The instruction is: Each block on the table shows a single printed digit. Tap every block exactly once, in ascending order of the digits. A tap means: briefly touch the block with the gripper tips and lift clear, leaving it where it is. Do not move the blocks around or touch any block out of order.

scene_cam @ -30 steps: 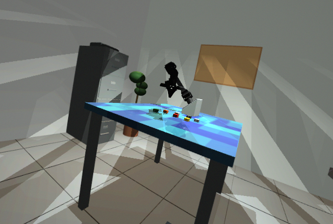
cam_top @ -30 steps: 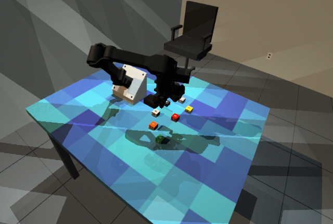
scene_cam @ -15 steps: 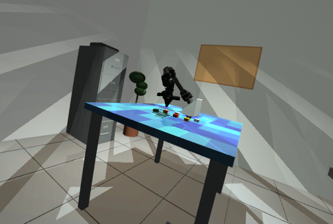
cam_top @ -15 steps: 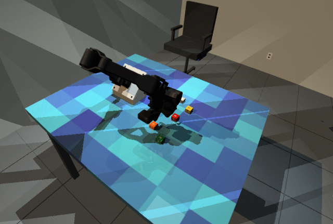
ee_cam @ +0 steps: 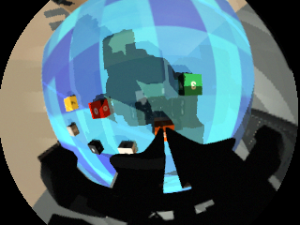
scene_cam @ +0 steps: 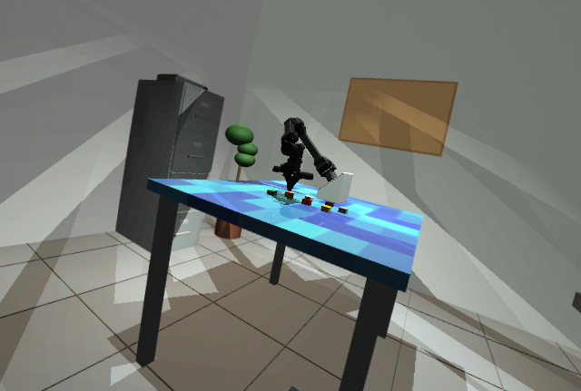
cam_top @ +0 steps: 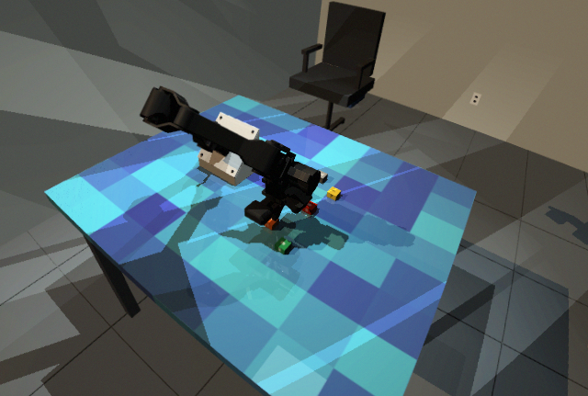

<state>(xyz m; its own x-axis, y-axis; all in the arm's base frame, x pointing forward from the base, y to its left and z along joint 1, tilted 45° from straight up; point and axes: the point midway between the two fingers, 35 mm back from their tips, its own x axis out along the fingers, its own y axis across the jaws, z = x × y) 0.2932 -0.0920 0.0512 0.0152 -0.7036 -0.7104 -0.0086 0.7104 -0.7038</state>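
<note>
My gripper tip is now 10 mm past the orange block and 20 mm above it. Round my gripper tip: red block 40 mm ahead, 110 mm to the left, 20 mm below; white block 60 mm behind, 80 mm to the left, 20 mm below; green block 60 mm ahead, 50 mm to the right, 20 mm below.
</note>
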